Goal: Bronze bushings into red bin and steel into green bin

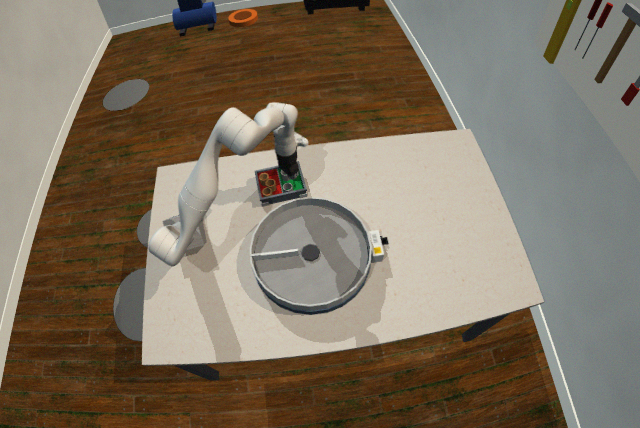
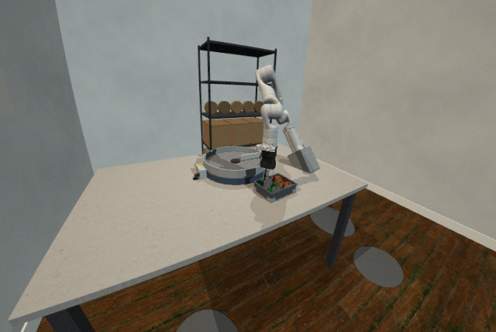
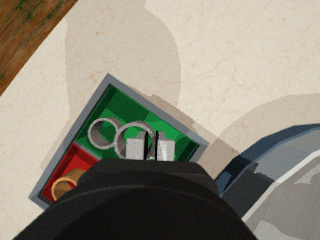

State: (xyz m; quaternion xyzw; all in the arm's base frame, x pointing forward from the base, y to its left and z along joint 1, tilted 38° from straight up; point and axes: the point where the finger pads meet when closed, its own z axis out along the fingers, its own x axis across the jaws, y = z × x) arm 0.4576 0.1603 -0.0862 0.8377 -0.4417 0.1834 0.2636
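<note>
The bin lies 70 mm below my hand, 60 mm behind it and 10 mm to the left of it. Also, from my hand: grey turntable: 330 mm to the right, 40 mm below, 10 mm behind.
</note>
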